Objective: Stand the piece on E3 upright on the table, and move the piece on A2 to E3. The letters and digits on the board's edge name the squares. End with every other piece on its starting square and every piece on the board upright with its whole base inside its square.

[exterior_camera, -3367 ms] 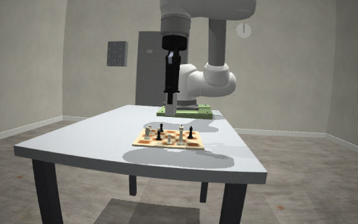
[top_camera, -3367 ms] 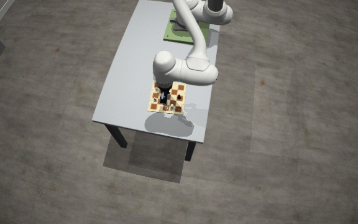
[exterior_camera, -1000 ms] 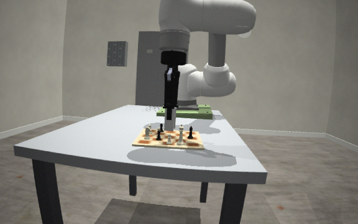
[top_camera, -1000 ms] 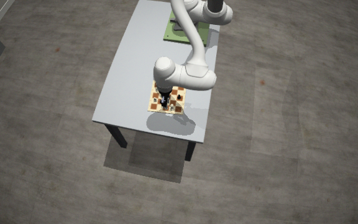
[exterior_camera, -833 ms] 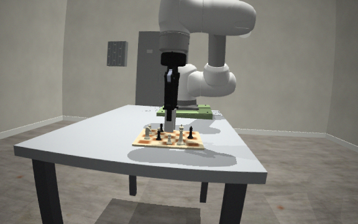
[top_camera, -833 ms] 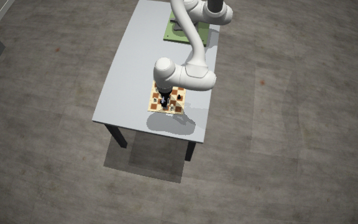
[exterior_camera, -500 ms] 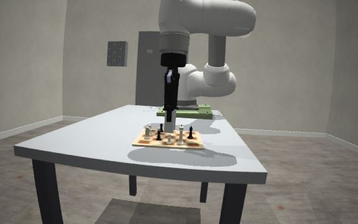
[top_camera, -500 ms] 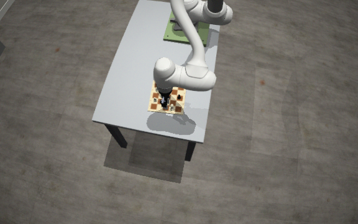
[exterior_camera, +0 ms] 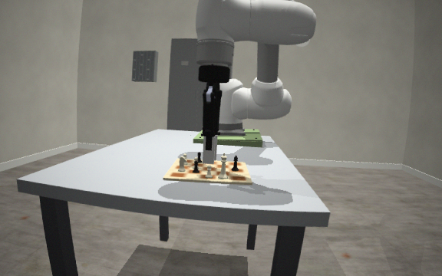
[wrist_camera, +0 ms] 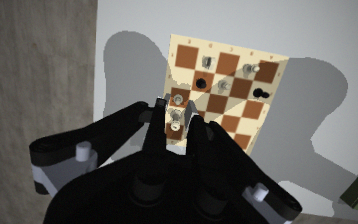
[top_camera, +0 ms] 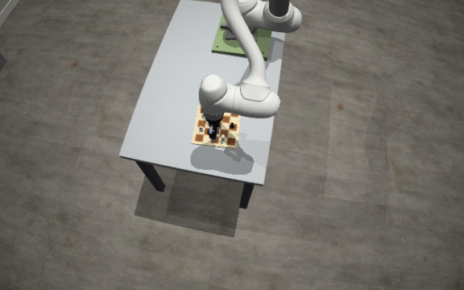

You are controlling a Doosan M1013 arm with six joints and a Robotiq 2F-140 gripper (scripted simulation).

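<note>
Right now my hand is 8 cm past the chessboard, 8 cm above it and 1 cm to the left of it.
</note>
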